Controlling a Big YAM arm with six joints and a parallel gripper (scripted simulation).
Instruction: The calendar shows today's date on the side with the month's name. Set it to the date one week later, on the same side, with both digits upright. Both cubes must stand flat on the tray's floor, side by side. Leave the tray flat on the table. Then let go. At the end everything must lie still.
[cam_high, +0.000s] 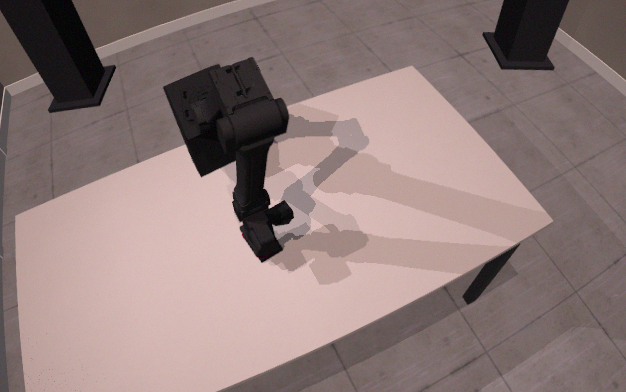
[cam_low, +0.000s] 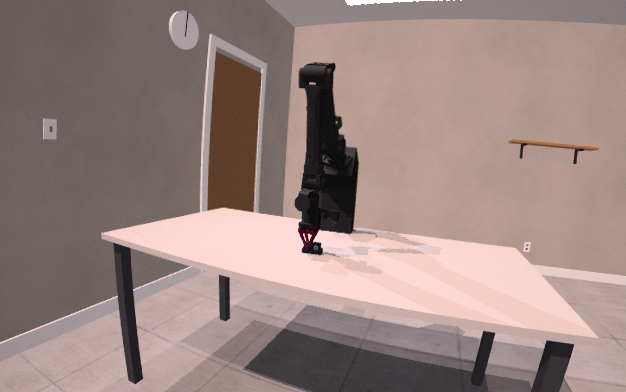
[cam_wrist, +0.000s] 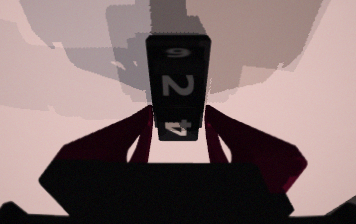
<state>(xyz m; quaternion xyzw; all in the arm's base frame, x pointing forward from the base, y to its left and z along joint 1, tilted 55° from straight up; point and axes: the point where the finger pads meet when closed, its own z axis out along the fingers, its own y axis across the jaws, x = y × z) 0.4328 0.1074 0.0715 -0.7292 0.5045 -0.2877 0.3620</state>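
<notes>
Right now my hand is right at the black calendar block. Round my hand: black tray: 20 mm below, 10 mm to the left, 10 mm behind.
</notes>
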